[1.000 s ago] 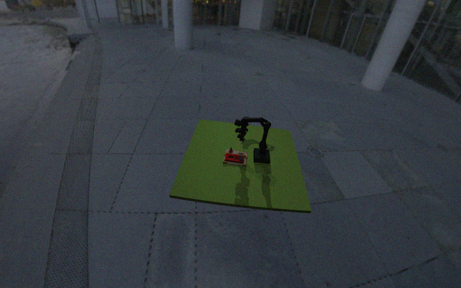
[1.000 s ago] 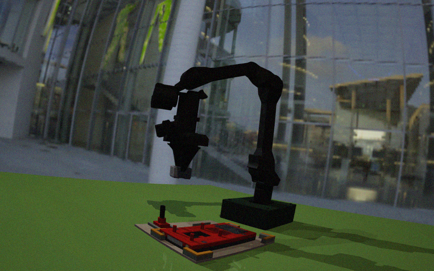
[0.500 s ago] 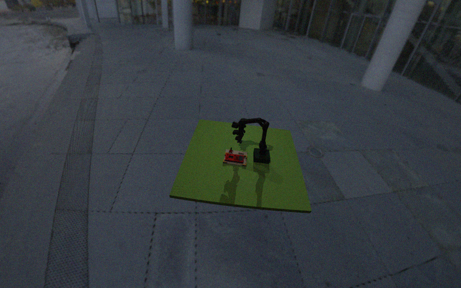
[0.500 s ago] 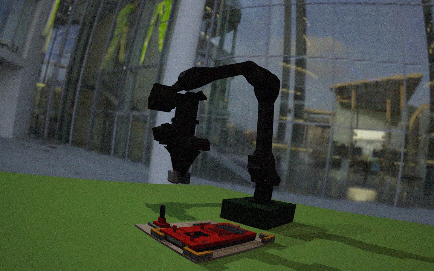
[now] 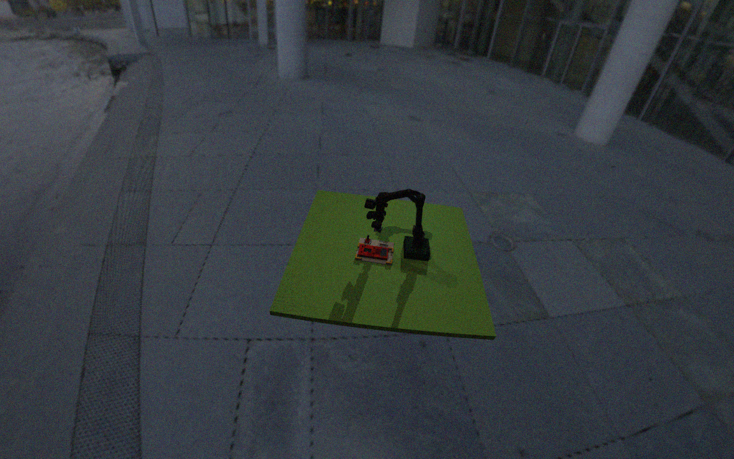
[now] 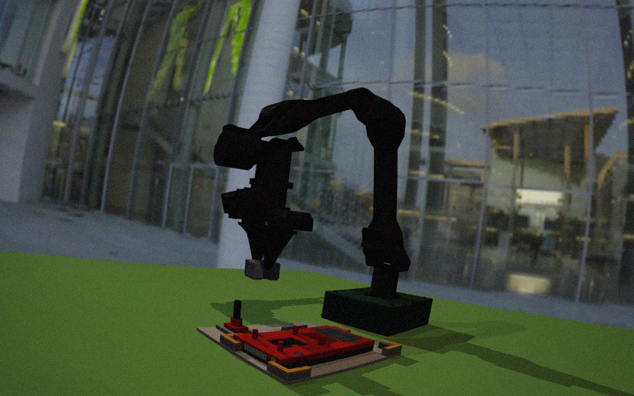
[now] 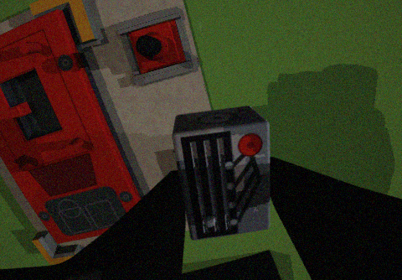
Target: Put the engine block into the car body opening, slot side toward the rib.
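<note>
Right now my gripper tip is 12 cm to the right of the grey baseplate, 10 cm above it and 3 cm short of it. Round my gripper tip: engine block 1 cm below.
</note>
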